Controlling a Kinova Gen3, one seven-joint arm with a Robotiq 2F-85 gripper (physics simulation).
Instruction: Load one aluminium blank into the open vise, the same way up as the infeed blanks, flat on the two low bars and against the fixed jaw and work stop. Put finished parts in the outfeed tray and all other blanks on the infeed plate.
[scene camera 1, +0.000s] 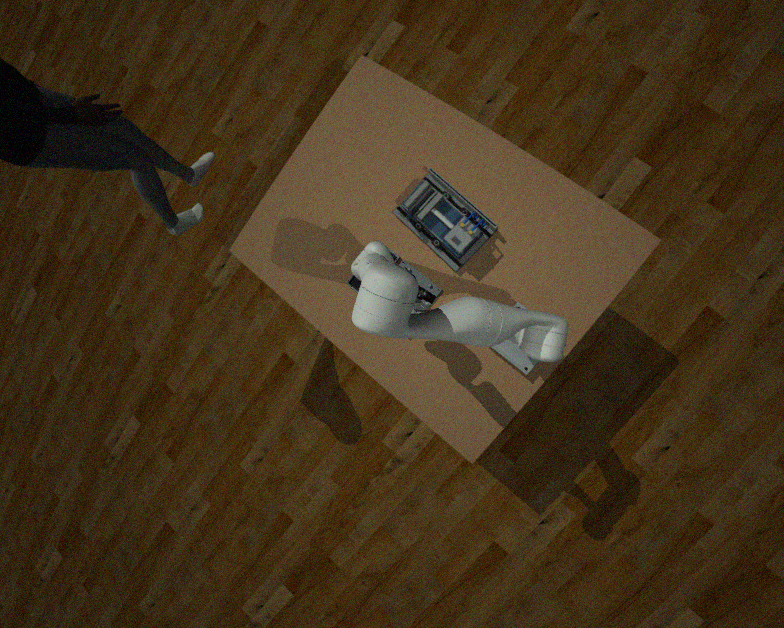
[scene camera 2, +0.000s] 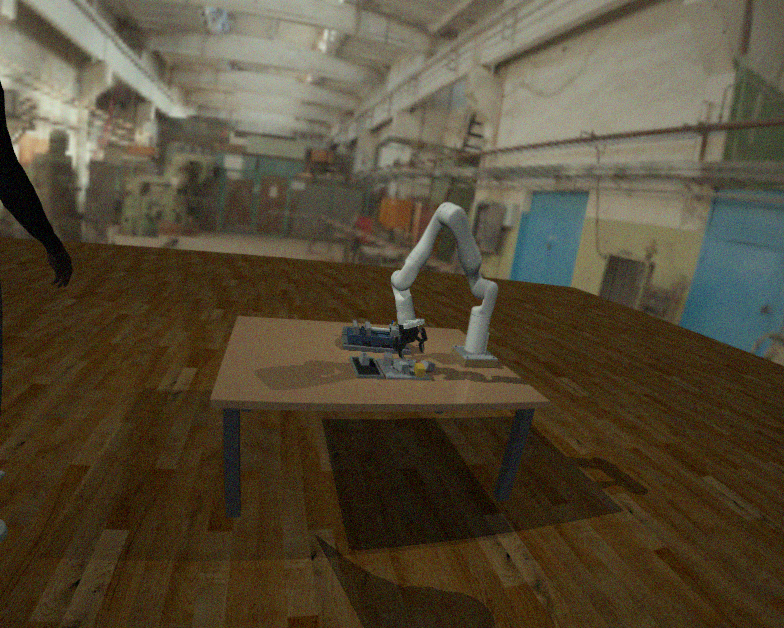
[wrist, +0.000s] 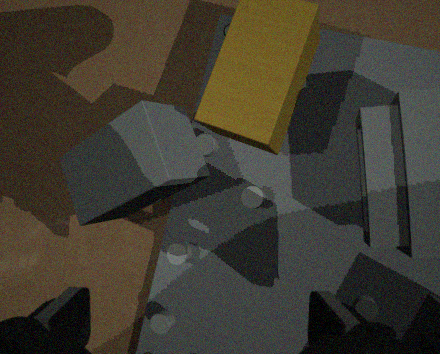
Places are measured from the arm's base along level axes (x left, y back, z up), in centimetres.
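Pixels of known places: gripper, fingertip midpoint: (scene camera 1: 420, 295) (scene camera 2: 412, 355) (wrist: 199, 315); arm's base, link origin: (scene camera 2: 473, 350).
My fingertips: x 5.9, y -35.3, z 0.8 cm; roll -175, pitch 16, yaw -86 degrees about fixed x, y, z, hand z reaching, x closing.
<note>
For each thing: its middle in the pictures, then the offset to it from my fingertips. Level surfaces: height alone.
- grey infeed plate, body centre: (wrist: 343, 239) (scene camera 1: 405, 296) (scene camera 2: 402, 368) dy -5.3, dx +3.1, dz -4.5 cm
- yellow block, body centre: (wrist: 262, 75) (scene camera 2: 419, 370) dy -1.2, dx +10.1, dz -2.3 cm
- grey blank, body centre: (wrist: 131, 166) (scene camera 2: 427, 365) dy +4.7, dx +5.6, dz -2.5 cm
- vise, body centre: (scene camera 1: 442, 217) (scene camera 2: 376, 334) dy -6.0, dx -25.3, dz +0.1 cm
- grey part, body centre: (scene camera 2: 364, 358) dy -19.2, dx -3.7, dz -2.6 cm
- slotted grey piece, body centre: (wrist: 407, 175) (scene camera 2: 401, 365) dy -7.5, dx +6.1, dz -1.7 cm
- table, surface height: dz -4.9 cm
My gripper (scene camera 2: 412, 351) (wrist: 199, 315) is open and empty, low over the infeed side; the arm hides it in scene camera 1. The grey infeed plate (scene camera 1: 428, 283) (scene camera 2: 391, 375) (wrist: 220, 312) has round pins. In the wrist view a yellow block (wrist: 260, 70) (scene camera 2: 420, 369) lies at its far edge. A grey blank (wrist: 137, 160) (scene camera 2: 429, 366) is tilted over the plate's left edge, ahead of the fingertips. A dark grey block (wrist: 385, 290) lies by the right finger. The vise (scene camera 1: 448, 222) (scene camera 2: 369, 338) stands behind; its seat is too small to judge. The outfeed tray (scene camera 2: 369, 371) holds a grey part (scene camera 2: 363, 358).
A slotted grey piece (wrist: 382, 175) is right of the yellow block. The robot base (scene camera 2: 475, 356) (scene camera 1: 516, 354) stands on the table (scene camera 1: 366, 130) (scene camera 2: 287, 340). The arm (scene camera 1: 386, 300) covers part of the plate from above. A person (scene camera 1: 85, 140) (scene camera 2: 26, 202) is beyond the table's left side.
</note>
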